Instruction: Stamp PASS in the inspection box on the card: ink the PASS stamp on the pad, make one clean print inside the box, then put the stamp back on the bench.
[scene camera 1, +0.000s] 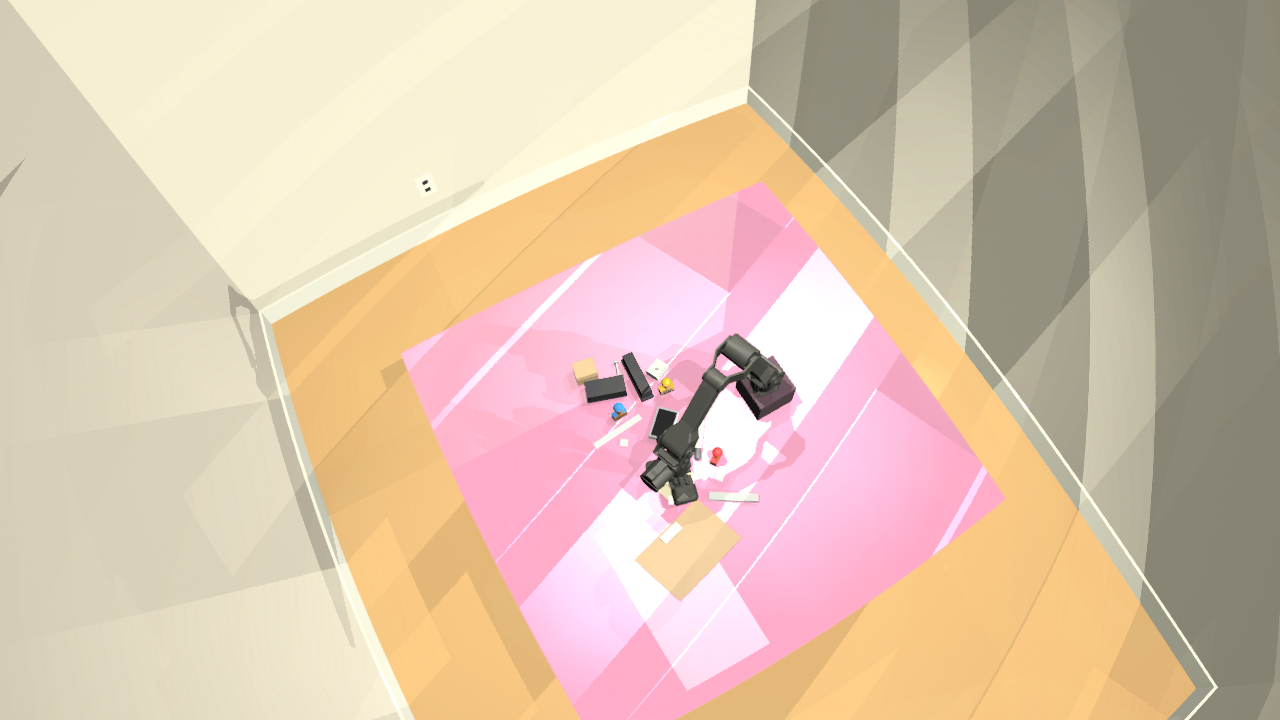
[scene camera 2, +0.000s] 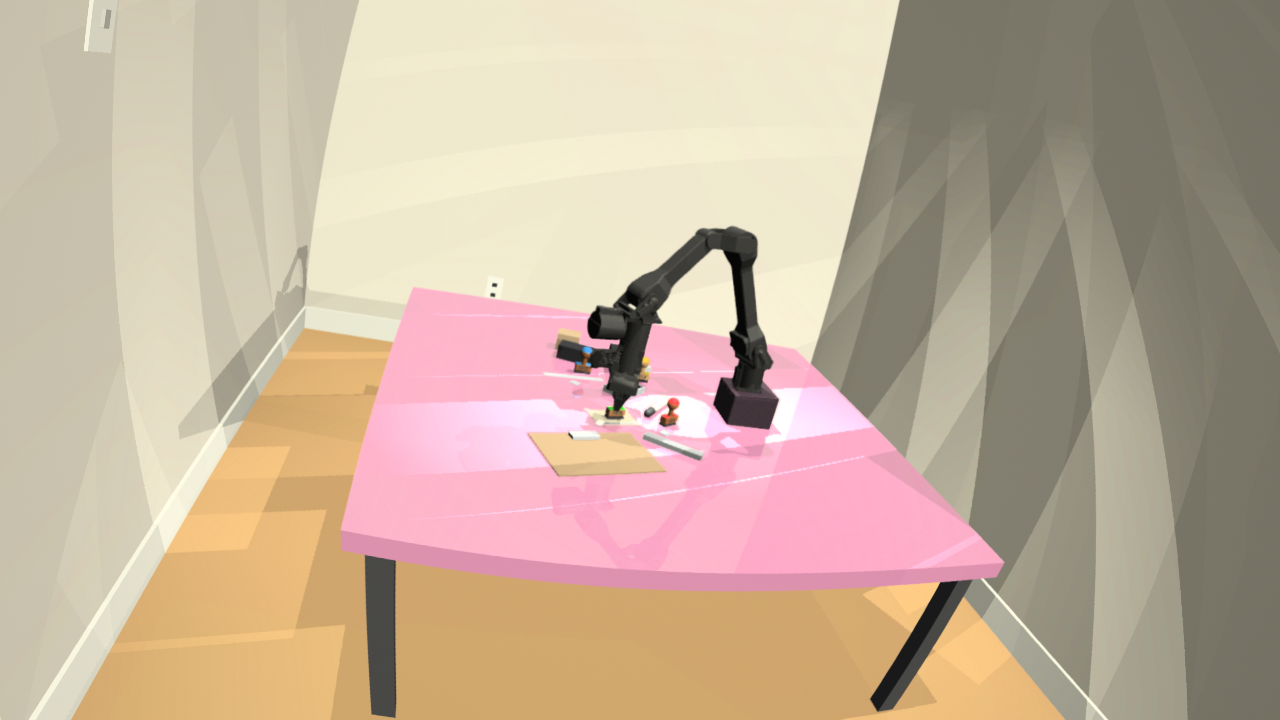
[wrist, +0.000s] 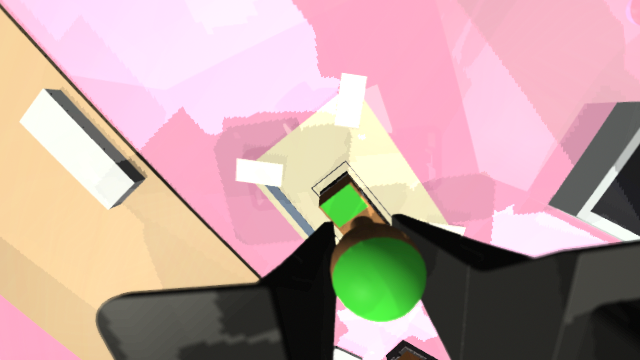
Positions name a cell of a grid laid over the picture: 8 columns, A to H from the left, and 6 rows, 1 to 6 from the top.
my gripper: scene camera 1 E4; scene camera 2 D4; wrist E4
brown board: scene camera 1 E5; scene camera 2 D4; wrist B4
